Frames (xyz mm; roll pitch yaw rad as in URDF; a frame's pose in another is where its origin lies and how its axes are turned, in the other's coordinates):
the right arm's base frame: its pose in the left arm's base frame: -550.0 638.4 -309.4 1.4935 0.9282 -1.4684
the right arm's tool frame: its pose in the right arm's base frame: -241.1 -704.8 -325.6 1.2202 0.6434 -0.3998
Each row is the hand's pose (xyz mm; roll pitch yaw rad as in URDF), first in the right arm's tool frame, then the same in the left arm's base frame.
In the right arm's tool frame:
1: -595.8 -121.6 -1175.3 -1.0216 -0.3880 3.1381
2: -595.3 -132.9 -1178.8 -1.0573 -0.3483 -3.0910
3: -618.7 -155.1 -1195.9 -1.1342 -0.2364 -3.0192
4: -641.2 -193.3 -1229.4 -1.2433 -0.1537 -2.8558
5: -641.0 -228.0 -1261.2 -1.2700 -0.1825 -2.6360
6: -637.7 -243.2 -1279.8 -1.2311 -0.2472 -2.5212
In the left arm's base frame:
1: -115.1 574.7 462.1 1.5563 -0.6274 2.6372
2: -105.5 578.5 468.0 1.5575 -0.6875 2.6087
3: -96.7 580.0 503.4 1.5060 -0.8187 2.6020
4: -69.3 577.8 551.7 1.5689 -0.9594 2.4221
5: -31.7 572.6 579.5 1.8950 -0.9642 2.0385
6: -11.3 566.3 591.0 2.0980 -0.8878 1.8641

